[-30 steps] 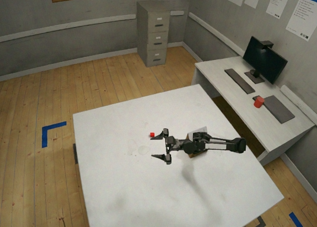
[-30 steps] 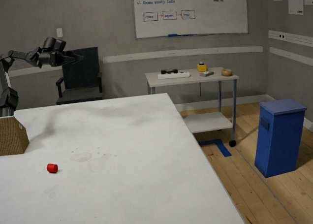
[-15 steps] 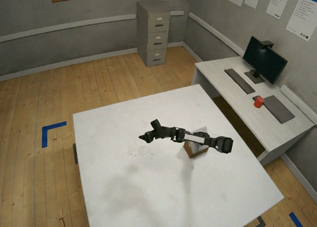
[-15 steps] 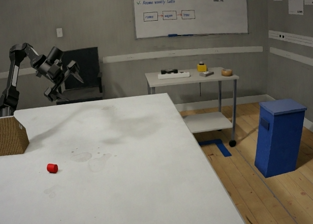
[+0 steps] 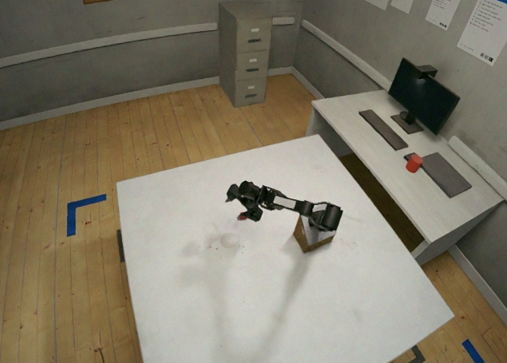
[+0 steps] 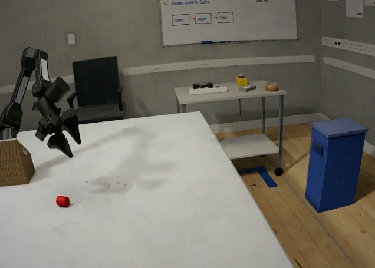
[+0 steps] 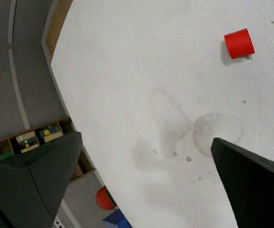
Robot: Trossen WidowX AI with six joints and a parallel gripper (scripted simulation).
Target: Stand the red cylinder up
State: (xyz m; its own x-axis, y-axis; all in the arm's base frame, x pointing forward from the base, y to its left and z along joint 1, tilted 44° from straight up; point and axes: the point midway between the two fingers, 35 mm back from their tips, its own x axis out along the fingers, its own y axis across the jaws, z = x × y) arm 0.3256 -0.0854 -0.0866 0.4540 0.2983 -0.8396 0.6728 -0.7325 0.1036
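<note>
The red short cylinder lies 50 mm behind my hand, 60 mm to the right of it and 180 mm below it.
</note>
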